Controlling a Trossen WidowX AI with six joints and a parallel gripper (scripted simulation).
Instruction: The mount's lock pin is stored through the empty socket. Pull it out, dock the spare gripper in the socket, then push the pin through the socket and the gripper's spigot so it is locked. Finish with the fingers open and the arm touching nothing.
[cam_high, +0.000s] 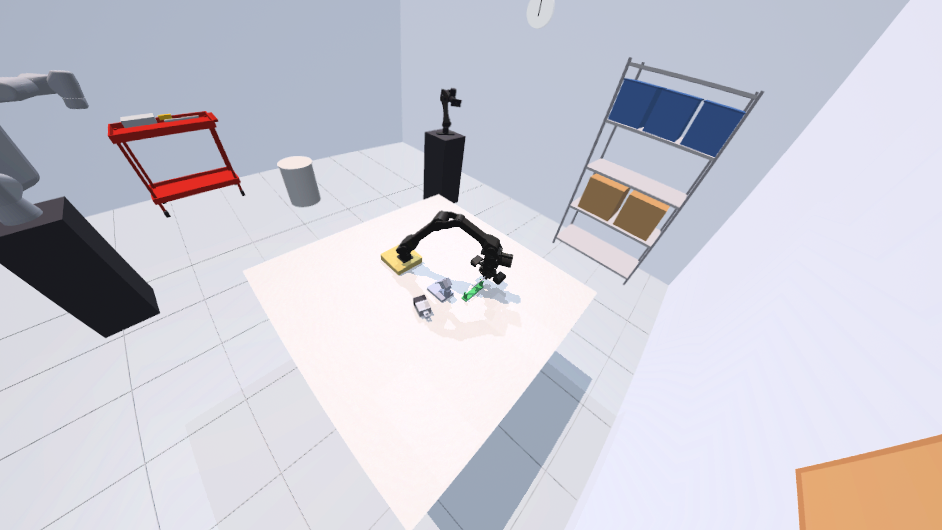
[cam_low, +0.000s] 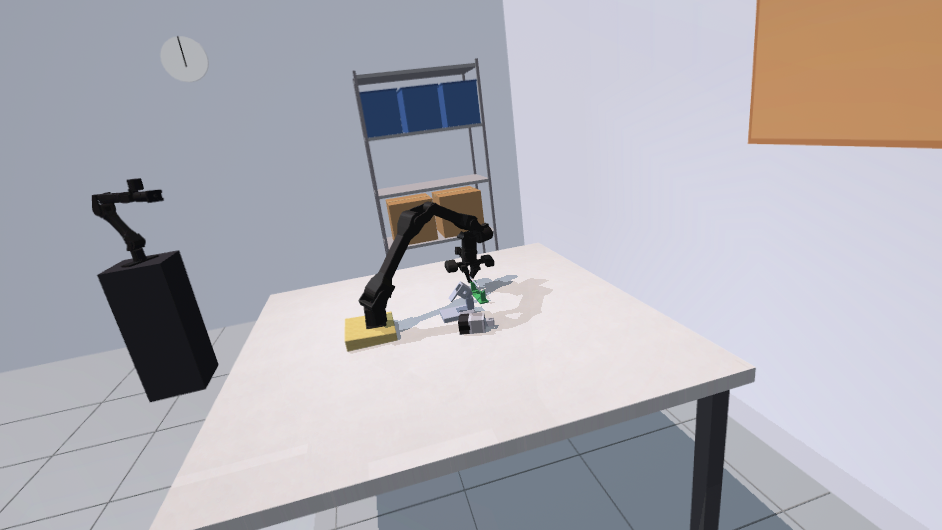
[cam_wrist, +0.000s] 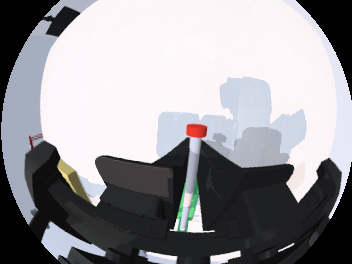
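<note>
Right now the green cradle is 10 cm to the right of my gripper tip. The rest, counted from my gripper tip: grey mount 22 cm to the right, 9 cm behind, 3 cm above; then spare gripper 36 cm to the right, 8 cm behind.
</note>
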